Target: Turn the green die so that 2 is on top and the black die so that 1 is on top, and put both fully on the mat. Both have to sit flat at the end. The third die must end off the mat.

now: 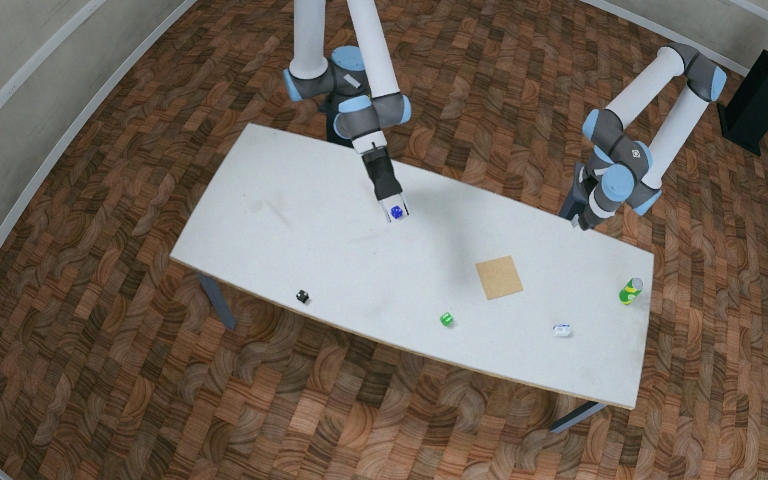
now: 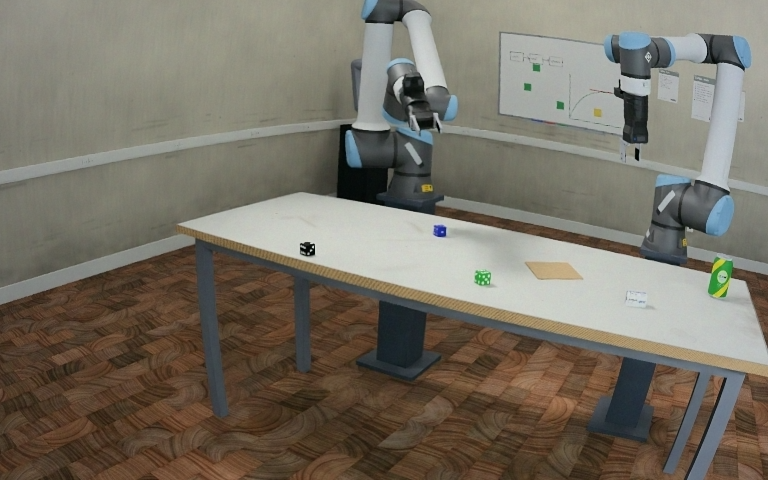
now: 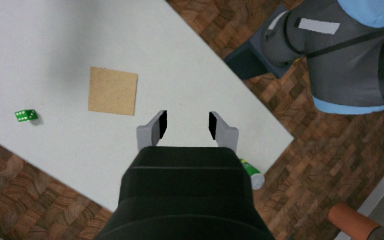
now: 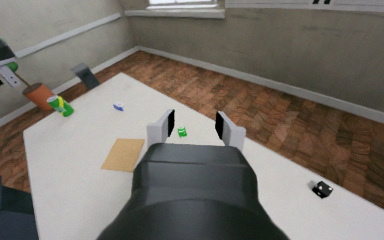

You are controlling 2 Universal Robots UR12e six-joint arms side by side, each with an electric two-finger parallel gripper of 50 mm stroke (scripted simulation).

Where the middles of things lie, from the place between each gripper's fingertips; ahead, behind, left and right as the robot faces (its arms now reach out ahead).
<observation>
Right now the tan mat (image 1: pixel 499 277) is 110 mm behind my right hand (image 1: pixel 399 218), 360 mm to the left of it and 340 mm below it.
I see my left gripper (image 2: pixel 630 160) 34 cm above the tan mat, 18 cm to the left of it and 9 cm short of it.
</observation>
